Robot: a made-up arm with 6 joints.
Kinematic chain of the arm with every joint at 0, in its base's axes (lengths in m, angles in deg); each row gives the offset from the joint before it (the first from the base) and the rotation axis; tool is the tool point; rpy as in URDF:
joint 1: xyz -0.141 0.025 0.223 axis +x
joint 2: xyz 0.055 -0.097 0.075 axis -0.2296 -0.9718 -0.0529
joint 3: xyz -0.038 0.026 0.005 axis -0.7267 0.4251 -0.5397
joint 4: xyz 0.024 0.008 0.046 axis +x
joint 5: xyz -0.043 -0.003 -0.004 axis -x
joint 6: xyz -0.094 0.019 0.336 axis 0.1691 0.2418 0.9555
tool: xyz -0.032 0.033 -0.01 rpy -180 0 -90
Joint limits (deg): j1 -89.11..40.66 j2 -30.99..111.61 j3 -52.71..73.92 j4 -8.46..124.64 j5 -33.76..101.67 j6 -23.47..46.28
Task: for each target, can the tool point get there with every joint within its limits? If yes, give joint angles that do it. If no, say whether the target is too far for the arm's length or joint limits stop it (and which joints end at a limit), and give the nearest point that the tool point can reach.
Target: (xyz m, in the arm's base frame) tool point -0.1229 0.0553 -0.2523
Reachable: no: joint limits stop it (at a limit: joint 2, joint 3, joint 5, joint 6) | nearest point -0.1407 0.0482 -0.1403 | short by 0.114 m
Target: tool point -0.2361 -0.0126 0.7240
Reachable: yes | joints -32.75 -20.08 -42.01 7.47 6.33 2.85
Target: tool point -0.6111 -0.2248 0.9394
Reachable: no: too far | nearest point -0.3612 -0.1229 0.6472 | short by 0.398 m
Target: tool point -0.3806 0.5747 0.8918
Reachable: no: too far | nearest point -0.2432 0.3539 0.6231 | short by 0.374 m
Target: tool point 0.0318 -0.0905 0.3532
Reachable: no: joint limits stop it (at a limit: joint 1, joint 3, joint 4, joint 6) | nearest point 0.0704 -0.1551 0.3701 | short by 0.077 m
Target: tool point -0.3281 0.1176 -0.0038
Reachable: yes | joints -68.97 89.61 41.22 16.39 12.10 15.62
